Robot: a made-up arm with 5 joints.
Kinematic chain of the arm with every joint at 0, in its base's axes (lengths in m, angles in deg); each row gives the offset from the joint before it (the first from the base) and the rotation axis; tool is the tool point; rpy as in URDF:
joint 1: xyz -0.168 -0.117 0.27 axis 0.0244 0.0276 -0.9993
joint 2: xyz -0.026 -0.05 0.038 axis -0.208 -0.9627 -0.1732
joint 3: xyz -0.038 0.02 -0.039 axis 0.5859 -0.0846 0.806
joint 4: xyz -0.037 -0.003 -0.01 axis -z
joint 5: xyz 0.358 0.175 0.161 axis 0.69 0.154 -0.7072
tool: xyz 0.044 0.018 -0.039 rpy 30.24 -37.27 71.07
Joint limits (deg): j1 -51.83..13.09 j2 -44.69..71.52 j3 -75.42..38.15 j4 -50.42..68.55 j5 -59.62..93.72
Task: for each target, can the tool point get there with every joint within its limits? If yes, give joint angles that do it. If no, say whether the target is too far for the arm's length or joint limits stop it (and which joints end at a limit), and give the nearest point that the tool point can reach.
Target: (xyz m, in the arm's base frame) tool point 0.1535 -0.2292 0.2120
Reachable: yes | joints 7.26 -24.11 -24.46 19.70 -35.34
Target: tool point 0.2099 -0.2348 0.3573
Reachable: yes | joints -36.75 -24.86 -39.99 49.21 68.68
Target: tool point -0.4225 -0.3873 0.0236
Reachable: no: joint limits stop it (at a limit: joint 2, joint 3, joint 4, joint 5) | nearest point -0.4679 -0.4361 0.3558 | short by 0.339 m
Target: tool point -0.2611 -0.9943 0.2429
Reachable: no: too far | nearest point -0.2588 -0.5452 0.3748 | short by 0.468 m
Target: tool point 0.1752 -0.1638 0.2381
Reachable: yes | joints 0.16 -16.79 -31.84 10.17 -35.38
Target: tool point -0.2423 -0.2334 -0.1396
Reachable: no: joint limits stop it (at a limit: joint 1, joint 2, joint 3, joint 5) | nearest point -0.0001 -0.1433 -0.0355 | short by 0.279 m
